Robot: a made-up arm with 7 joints. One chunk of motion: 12 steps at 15 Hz.
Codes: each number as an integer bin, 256 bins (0 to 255) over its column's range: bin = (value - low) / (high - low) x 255, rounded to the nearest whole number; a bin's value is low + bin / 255 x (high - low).
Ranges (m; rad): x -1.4..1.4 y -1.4..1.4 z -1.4..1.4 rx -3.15..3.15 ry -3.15..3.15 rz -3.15..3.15
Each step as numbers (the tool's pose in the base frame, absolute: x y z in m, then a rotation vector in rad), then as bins.
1 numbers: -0.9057 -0.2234 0.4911 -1.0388 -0.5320 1.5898
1 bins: 45 107 172 85 106 192
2 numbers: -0.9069 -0.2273 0.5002 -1.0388 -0.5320 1.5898
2 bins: 45 107 173 85 106 192
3 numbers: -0.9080 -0.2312 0.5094 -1.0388 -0.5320 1.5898
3 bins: 45 106 174 85 106 192
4 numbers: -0.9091 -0.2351 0.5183 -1.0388 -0.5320 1.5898
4 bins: 45 106 175 85 106 192
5 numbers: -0.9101 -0.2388 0.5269 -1.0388 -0.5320 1.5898
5 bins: 45 106 175 85 106 192
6 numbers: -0.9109 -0.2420 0.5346 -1.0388 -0.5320 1.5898
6 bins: 45 105 176 85 106 192
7 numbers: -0.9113 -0.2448 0.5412 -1.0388 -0.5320 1.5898
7 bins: 45 105 177 85 106 192
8 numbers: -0.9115 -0.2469 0.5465 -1.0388 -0.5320 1.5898
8 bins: 44 105 177 85 106 192
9 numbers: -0.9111 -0.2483 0.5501 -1.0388 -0.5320 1.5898
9 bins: 45 105 178 85 106 192
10 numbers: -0.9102 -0.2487 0.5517 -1.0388 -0.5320 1.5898
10 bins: 45 105 178 85 106 192
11 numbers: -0.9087 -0.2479 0.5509 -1.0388 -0.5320 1.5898
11 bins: 45 105 178 85 106 192
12 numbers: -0.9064 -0.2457 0.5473 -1.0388 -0.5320 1.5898
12 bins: 45 105 177 85 106 192
